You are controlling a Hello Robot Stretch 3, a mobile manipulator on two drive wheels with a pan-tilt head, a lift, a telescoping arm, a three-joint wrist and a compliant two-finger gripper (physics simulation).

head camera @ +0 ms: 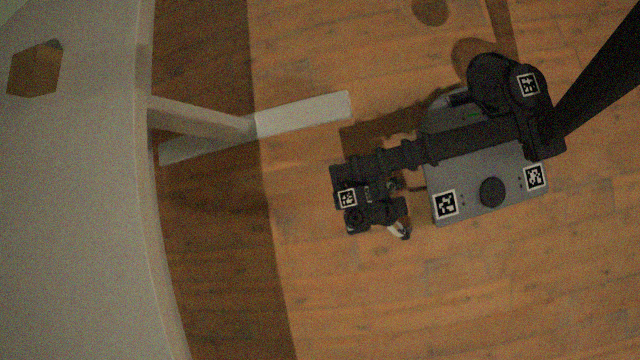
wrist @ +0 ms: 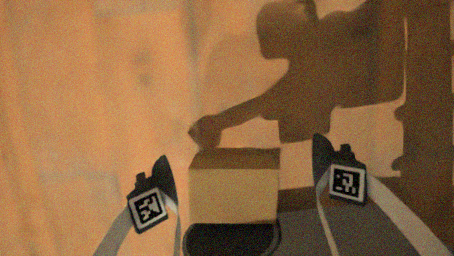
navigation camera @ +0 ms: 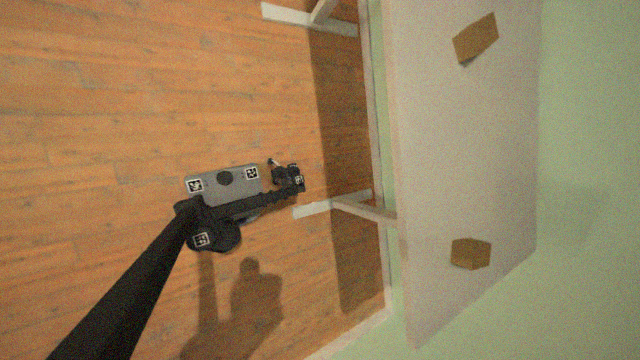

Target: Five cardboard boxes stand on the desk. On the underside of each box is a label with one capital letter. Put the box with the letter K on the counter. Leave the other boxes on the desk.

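Places are measured from the robot's base along level axes (x up, y right, z ahead), in metres.
Pixels of known places: gripper, fingertip midpoint: [wrist: 241,162]; robot's base at its link origin: [head camera: 490,191] [navigation camera: 224,177].
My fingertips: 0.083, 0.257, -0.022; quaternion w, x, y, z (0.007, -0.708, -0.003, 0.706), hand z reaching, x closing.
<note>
Ahead of a thing's pixels: the offset from my fingertips to its top centre, as dx, dy, dz. Level surfaces: height alone.
A cardboard box {-0.033, -0.046, +0.013} [wrist: 233,195] is low in the wrist view, over the floor beside the grey base, partly hidden by a dark round shape. No letter shows on its visible faces. My gripper [wrist: 241,162] [head camera: 401,207] [navigation camera: 272,169] is open, with one finger on each side of the box in the wrist view and gaps to both. How far above the box the fingers are is unclear. Another cardboard box {+0.917, +0.267, -0.271} [head camera: 36,70] [navigation camera: 471,253] stands near one end of the white table {dx +0.868} [head camera: 75,210] [navigation camera: 460,150]. One more box {+0.917, +0.354, +0.270} [navigation camera: 476,38] stands farther along it. Their undersides are hidden.
The table's leg and white foot [head camera: 305,112] [navigation camera: 312,207] stand on the floor near the gripper. A second white foot [navigation camera: 285,15] is farther along. The robot's grey base [head camera: 465,185] [navigation camera: 230,187] is beside the gripper. A green wall [navigation camera: 590,150] stands behind the table.
</note>
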